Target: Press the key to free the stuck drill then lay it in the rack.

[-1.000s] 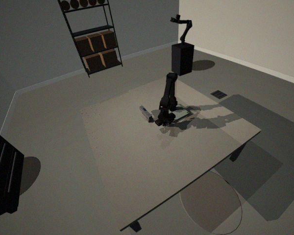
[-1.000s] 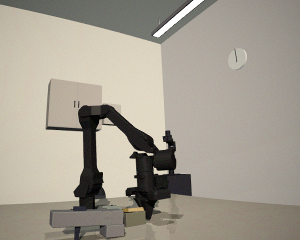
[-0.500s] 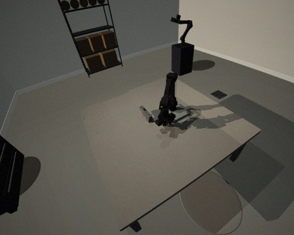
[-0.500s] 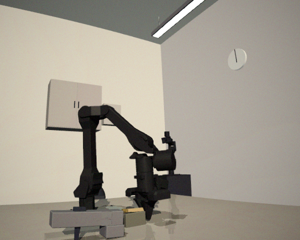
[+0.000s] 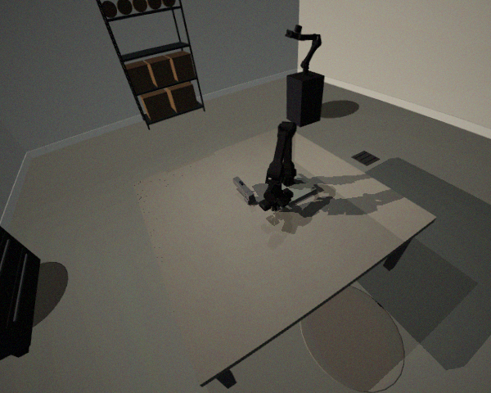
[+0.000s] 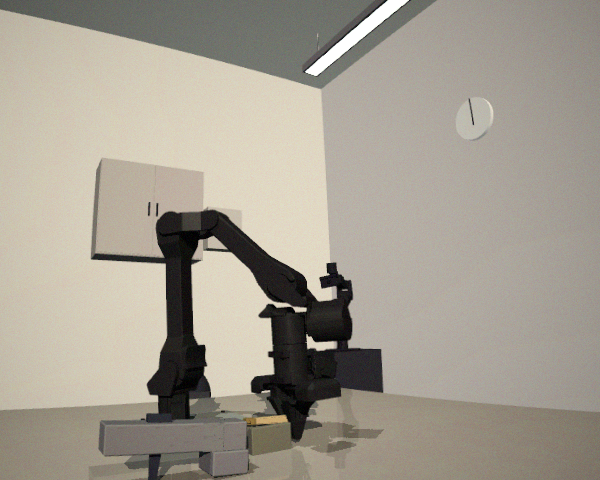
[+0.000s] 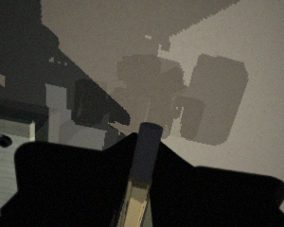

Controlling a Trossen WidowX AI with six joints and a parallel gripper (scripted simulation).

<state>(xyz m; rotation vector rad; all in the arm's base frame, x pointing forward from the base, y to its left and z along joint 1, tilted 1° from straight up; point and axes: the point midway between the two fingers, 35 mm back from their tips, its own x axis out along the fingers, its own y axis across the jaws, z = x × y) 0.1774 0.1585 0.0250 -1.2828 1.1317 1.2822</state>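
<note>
Now: gripper tip 40 mm to the left of the tan drill and 40 mm below it. Round my gripper tip: rack: 50 mm to the right, 10 mm above; dark key: 100 mm ahead, 240 mm to the right, 40 mm above; long grey housing block: 100 mm ahead, 210 mm to the right, 40 mm above.
</note>
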